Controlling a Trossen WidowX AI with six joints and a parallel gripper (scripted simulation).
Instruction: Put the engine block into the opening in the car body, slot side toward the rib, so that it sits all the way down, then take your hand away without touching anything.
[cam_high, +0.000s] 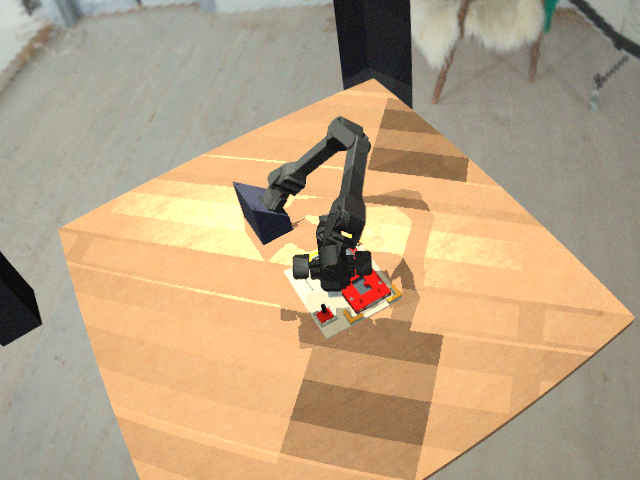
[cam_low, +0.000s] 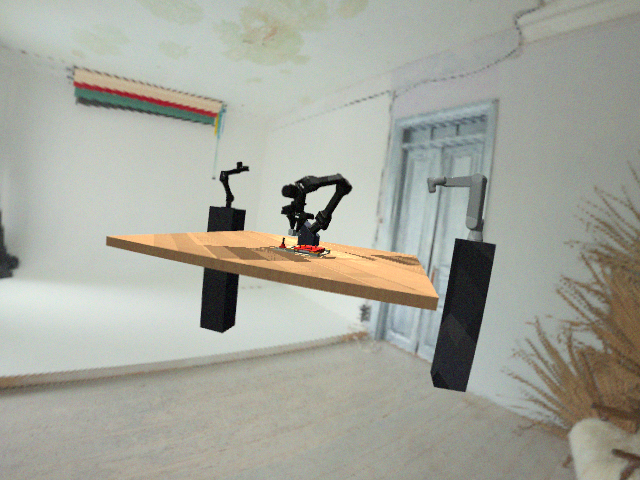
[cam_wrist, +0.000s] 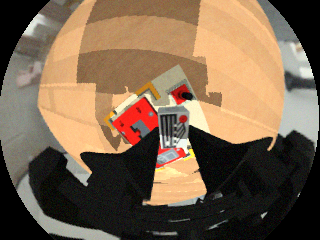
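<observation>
My gripper tip is 6 cm above the black upright stick, 5 cm to the left of it and 1 cm short of it. The rest, counted from my gripper tip: engine block (1 cm below).
</observation>
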